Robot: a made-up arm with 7 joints.
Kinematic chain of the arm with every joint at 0, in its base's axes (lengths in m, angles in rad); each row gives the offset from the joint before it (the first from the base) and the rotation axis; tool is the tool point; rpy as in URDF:
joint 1: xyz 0 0 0 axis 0.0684 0.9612 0.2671
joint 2: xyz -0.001 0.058 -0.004 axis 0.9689 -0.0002 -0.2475
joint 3: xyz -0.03 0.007 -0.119 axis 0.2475 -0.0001 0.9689
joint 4: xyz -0.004 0 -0.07 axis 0.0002 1 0
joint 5: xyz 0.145 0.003 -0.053 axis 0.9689 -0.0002 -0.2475
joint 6: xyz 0.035 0 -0.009 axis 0.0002 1 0
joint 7: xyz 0.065 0 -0.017 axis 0.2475 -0.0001 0.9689
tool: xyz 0 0 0 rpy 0 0.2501 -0.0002
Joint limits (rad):
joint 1: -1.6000..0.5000
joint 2: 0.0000..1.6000
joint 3: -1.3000..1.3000
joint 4: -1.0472..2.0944
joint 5: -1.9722..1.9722
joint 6: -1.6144..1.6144
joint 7: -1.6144..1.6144
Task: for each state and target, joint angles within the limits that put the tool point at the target. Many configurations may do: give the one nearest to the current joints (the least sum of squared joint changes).
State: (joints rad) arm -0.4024 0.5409 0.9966 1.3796 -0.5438 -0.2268 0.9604
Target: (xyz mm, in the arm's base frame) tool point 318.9 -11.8 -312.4
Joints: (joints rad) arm -1.1476 0.0944 1.1300 1.8538 -0.5335 -0.1512 0.9604
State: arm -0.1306 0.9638 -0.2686 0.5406 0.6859 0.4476 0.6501
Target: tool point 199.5 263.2 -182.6
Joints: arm 0.1563 1.1228 -0.0950 -0.0725 0.7630 0.4945 0.6501
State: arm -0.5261 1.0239 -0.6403 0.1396 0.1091 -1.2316 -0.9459
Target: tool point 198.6 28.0 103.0
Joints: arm -1.1858 1.0150 -0.2932 -0.3647 -0.0026 -1.2270 -0.9459
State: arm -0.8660 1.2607 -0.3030 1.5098 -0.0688 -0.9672 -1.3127
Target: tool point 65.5 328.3 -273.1
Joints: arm -0.1710 0.8889 -0.4512 1.4849 0.0599 -1.5466 -1.3127
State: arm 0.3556 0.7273 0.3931 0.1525 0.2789 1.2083 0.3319
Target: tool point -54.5 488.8 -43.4
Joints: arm 0.5000 1.2769 0.7183 1.0227 0.3393 0.7661 0.3319
